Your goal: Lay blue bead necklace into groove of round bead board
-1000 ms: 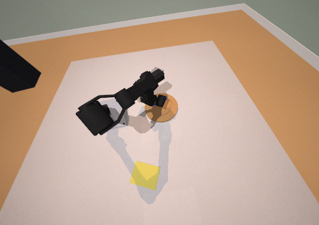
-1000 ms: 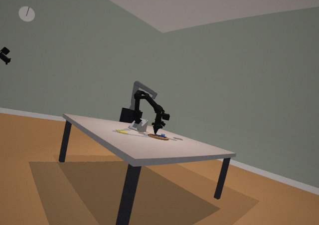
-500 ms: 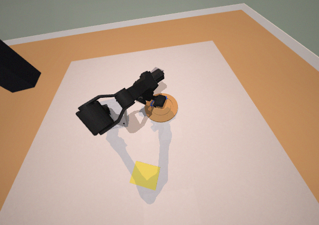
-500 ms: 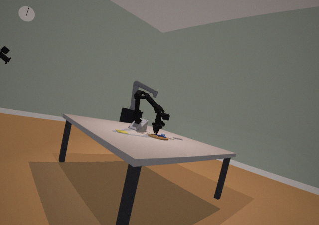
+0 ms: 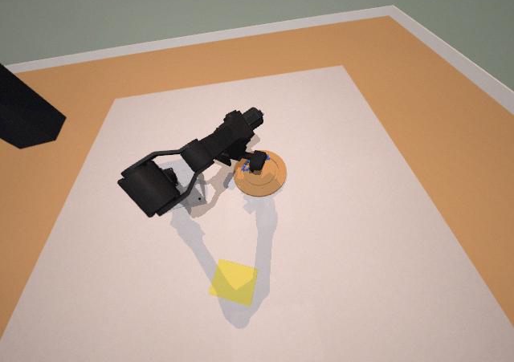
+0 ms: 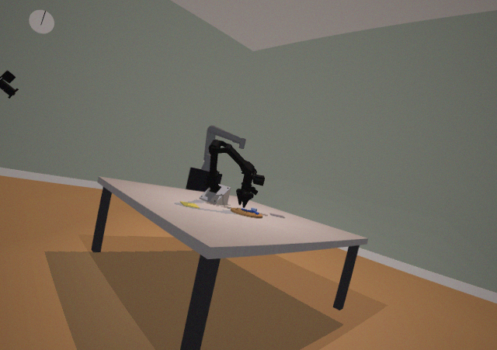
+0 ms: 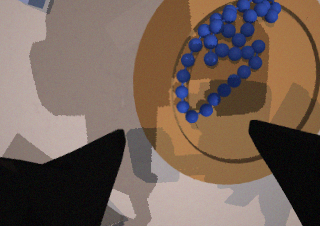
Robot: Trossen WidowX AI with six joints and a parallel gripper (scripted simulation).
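Right now my gripper tip is 6 cm short of the round bead board, 2 cm to the left of it and 2 cm above it. Also, from my gripper tip: yellow square patch: 34 cm to the right, 10 cm behind, 3 cm below; flat grey tile: 29 cm to the left, 10 cm ahead, 3 cm below; light blue cube: 18 cm to the left, 3 cm behind, 2 cm below.
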